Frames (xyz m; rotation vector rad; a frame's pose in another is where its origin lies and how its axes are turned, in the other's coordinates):
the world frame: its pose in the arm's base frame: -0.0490 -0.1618 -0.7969 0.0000 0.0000 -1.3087
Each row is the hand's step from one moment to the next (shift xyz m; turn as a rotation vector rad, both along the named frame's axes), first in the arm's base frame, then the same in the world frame.
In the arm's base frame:
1: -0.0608 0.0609 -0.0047 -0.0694 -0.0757 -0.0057
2: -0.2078 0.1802 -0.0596 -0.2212 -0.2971 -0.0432
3: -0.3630 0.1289 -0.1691 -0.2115 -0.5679 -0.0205
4: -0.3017 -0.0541 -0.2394 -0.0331 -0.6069 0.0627
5: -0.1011 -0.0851 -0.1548 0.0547 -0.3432 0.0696
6: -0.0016 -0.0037 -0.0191 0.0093 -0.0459 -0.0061
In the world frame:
1: -0.0746 -0.0429 -0.0047 0.0551 -0.0866 -0.0057
2: -0.2279 -0.1540 -0.0596 0.2296 -0.2906 -0.0432
3: -0.2186 -0.3172 -0.1691 0.4937 -0.3514 -0.0205
4: -0.0259 -0.3054 -0.2394 0.5776 -0.1892 0.0627
5: 0.0560 -0.1197 -0.1548 0.3457 -0.0361 0.0696
6: 0.0032 -0.0025 -0.0191 0.0467 -0.0029 -0.0061

